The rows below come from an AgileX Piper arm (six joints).
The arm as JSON. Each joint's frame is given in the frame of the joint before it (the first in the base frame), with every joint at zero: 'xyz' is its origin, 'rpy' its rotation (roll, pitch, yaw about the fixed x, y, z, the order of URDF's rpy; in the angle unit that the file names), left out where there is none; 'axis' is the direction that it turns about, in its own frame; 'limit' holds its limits. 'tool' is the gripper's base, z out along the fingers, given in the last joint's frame.
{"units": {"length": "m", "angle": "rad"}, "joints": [
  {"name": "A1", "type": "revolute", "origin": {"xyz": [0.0, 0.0, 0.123]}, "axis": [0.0, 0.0, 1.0], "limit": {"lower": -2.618, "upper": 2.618}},
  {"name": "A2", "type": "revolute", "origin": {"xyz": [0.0, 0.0, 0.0], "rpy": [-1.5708, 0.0, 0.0]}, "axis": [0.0, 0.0, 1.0], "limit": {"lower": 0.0, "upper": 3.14}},
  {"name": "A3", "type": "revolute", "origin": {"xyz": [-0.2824, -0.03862, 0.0]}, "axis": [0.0, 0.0, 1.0], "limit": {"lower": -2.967, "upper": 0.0}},
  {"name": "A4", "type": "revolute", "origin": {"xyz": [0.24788, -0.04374, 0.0], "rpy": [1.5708, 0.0, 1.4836]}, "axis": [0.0, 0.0, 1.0], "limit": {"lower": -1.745, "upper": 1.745}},
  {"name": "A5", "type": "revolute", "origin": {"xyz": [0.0, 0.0, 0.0], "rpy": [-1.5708, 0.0, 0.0]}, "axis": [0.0, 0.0, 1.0], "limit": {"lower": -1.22, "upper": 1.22}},
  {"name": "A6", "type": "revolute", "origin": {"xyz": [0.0, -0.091, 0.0], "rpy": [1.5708, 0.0, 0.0]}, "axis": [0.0, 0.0, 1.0], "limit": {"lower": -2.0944, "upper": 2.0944}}
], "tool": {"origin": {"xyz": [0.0, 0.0, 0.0]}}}
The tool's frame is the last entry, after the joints.
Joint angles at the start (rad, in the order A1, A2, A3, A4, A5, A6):
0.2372, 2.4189, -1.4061, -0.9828, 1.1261, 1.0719
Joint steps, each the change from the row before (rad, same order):
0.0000, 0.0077, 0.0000, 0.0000, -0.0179, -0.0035
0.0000, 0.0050, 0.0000, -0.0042, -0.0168, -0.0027
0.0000, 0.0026, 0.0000, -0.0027, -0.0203, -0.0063
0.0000, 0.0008, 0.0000, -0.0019, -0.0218, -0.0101
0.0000, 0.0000, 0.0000, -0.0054, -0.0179, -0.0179
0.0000, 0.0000, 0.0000, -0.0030, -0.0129, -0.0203
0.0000, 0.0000, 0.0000, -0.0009, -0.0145, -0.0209
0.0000, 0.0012, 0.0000, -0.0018, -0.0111, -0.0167
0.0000, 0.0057, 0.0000, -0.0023, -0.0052, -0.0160
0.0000, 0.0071, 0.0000, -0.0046, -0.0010, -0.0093
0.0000, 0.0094, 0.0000, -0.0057, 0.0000, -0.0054
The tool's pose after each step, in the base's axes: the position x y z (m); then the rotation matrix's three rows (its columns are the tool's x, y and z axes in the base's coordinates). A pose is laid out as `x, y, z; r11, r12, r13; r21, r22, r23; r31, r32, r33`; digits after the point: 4 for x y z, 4 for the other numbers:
0.3982, 0.0266, 0.0311; -0.9842, 0.1710, 0.0454; 0.0783, 0.6509, -0.7551; -0.1587, -0.7396, -0.6541
0.3990, 0.0272, 0.0284; -0.9852, 0.1623, 0.0556; 0.0665, 0.6601, -0.7482; -0.1581, -0.7334, -0.6611
0.4001, 0.0280, 0.0264; -0.9860, 0.1519, 0.0683; 0.0525, 0.6724, -0.7383; -0.1581, -0.7244, -0.6710
0.4013, 0.0291, 0.0251; -0.9868, 0.1391, 0.0824; 0.0360, 0.6861, -0.7266; -0.1577, -0.7141, -0.6821
0.4027, 0.0299, 0.0244; -0.9883, 0.1176, 0.0970; 0.0123, 0.6960, -0.7179; -0.1519, -0.7083, -0.6893
0.4036, 0.0305, 0.0239; -0.9897, 0.0950, 0.1069; -0.0094, 0.7030, -0.7112; -0.1427, -0.7049, -0.6949
0.4044, 0.0313, 0.0233; -0.9906, 0.0725, 0.1163; -0.0305, 0.7109, -0.7027; -0.1336, -0.6996, -0.7020
0.4050, 0.0318, 0.0224; -0.9909, 0.0531, 0.1233; -0.0483, 0.7159, -0.6966; -0.1253, -0.6962, -0.7068
0.4049, 0.0319, 0.0199; -0.9918, 0.0318, 0.1240; -0.0640, 0.7162, -0.6950; -0.1109, -0.6972, -0.7082
0.4045, 0.0317, 0.0172; -0.9923, 0.0154, 0.1228; -0.0752, 0.7132, -0.6969; -0.0983, -0.7008, -0.7066
0.4038, 0.0313, 0.0136; -0.9928, 0.0008, 0.1202; -0.0842, 0.7090, -0.7001; -0.0858, -0.7052, -0.7038

